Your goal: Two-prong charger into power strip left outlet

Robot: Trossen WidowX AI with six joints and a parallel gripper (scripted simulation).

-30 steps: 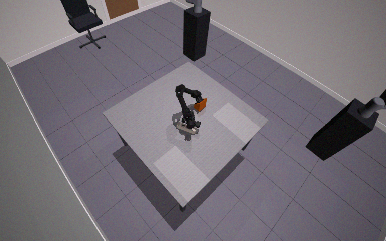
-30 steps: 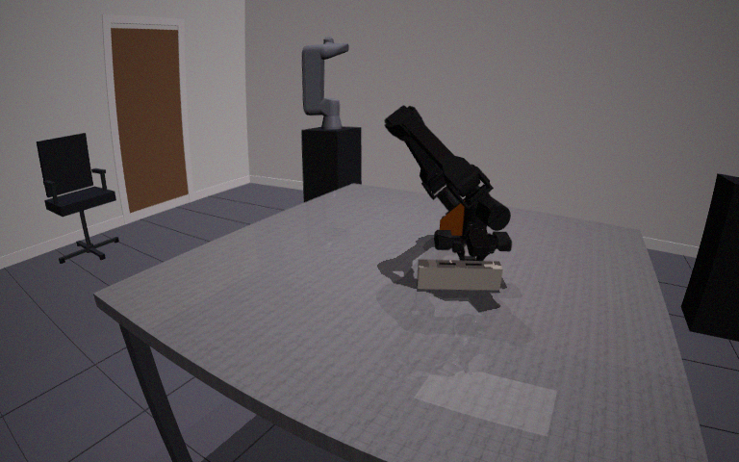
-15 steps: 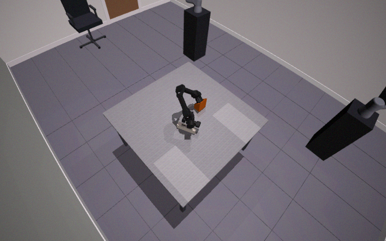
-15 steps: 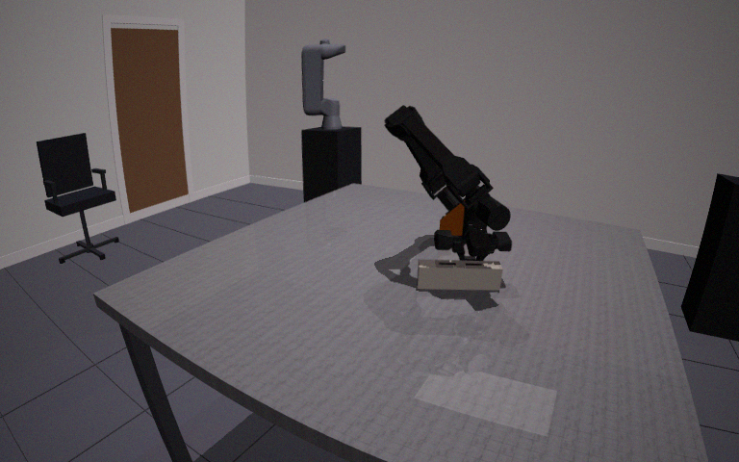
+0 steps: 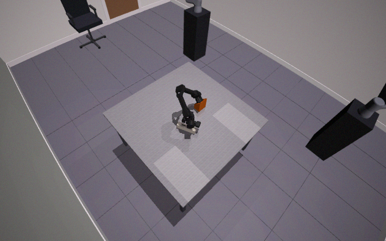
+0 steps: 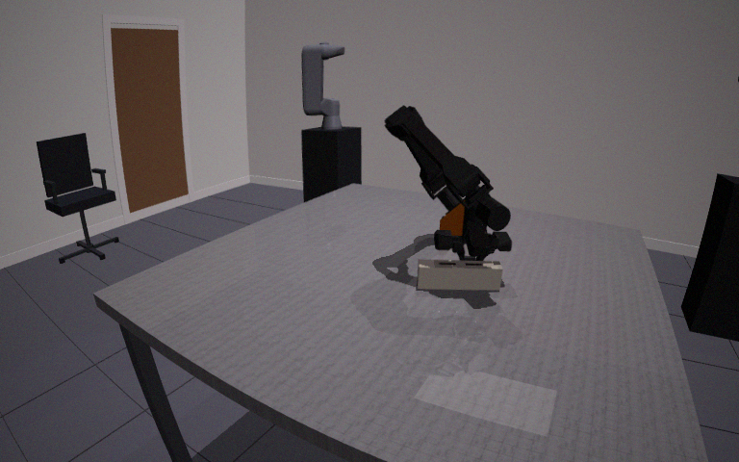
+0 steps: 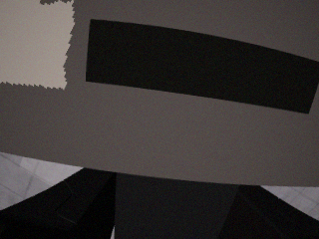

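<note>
Right now my gripper tip is 10 mm to the right of the black two-prong charger, 10 mm below it and 10 mm short of it.
</note>
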